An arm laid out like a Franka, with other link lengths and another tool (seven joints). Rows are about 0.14 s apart.
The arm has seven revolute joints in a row. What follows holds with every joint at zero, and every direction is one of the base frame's.
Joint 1 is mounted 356.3 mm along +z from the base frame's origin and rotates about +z.
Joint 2 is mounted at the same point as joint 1 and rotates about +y.
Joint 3 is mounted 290.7 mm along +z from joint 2 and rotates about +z.
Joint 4 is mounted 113.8 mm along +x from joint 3 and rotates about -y.
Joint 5 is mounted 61 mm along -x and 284.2 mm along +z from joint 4 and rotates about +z.
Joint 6 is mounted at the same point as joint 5 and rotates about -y.
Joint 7 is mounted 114.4 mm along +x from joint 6 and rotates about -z.
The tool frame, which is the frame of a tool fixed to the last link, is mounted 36 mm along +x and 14 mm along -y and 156.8 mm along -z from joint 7; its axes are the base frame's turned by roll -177.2, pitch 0 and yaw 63.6 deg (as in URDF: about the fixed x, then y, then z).
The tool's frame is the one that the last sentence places.
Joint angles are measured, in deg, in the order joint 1, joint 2, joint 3, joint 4, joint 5, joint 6, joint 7. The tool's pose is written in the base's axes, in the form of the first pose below.
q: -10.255, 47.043, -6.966, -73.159, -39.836, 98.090, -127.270
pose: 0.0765 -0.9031 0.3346 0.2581 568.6 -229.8 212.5
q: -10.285, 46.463, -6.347, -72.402, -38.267, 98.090, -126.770
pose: 0.0681 -0.9116 0.3247 0.2427 575.6 -222.0 220.0
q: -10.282, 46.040, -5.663, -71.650, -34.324, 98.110, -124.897
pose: 0.0434 -0.9272 0.2984 0.2221 583.7 -207.5 223.3
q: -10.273, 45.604, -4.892, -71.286, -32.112, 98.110, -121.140
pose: 0.0095 -0.9363 0.2864 0.2030 591.2 -195.8 226.1
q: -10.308, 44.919, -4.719, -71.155, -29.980, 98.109, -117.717
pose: -0.0261 -0.9424 0.2759 0.1874 596.3 -190.0 231.5
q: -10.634, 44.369, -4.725, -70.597, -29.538, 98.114, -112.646
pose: -0.0751 -0.9418 0.2811 0.1685 602.0 -193.4 239.4
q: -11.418, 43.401, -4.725, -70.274, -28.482, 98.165, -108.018
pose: -0.1261 -0.9402 0.2789 0.1496 606.0 -200.3 250.4
